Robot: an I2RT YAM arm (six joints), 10 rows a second.
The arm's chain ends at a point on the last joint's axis. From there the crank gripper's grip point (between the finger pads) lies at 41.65 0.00 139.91 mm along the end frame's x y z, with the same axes.
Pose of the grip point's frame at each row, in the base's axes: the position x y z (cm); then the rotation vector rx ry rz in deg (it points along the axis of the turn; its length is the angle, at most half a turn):
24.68 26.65 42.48 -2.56 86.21 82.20
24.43 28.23 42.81 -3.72 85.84 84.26
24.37 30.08 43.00 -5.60 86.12 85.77
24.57 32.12 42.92 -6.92 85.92 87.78
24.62 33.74 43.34 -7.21 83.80 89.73
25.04 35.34 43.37 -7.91 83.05 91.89
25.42 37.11 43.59 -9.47 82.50 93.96
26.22 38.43 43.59 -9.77 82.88 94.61
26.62 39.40 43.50 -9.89 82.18 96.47
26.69 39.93 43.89 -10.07 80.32 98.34
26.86 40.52 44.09 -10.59 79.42 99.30
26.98 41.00 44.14 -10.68 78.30 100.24
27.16 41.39 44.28 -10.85 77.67 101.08
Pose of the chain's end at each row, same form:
18.17 13.59 42.12 -2.56 86.21 82.20
18.37 14.96 42.25 -3.72 85.84 84.26
18.81 16.59 42.46 -5.60 86.12 85.77
19.49 18.45 42.24 -6.92 85.92 87.78
19.79 20.02 42.11 -7.21 83.80 89.73
20.63 21.51 41.86 -7.91 83.05 91.89
21.54 23.14 41.89 -9.47 82.50 93.96
22.51 24.41 41.93 -9.77 82.88 94.61
23.20 25.34 41.56 -9.89 82.18 96.47
23.54 25.88 41.48 -10.07 80.32 98.34
23.91 26.47 41.47 -10.59 79.42 99.30
24.16 26.97 41.25 -10.68 78.30 100.24
24.49 27.37 41.22 -10.85 77.67 101.08

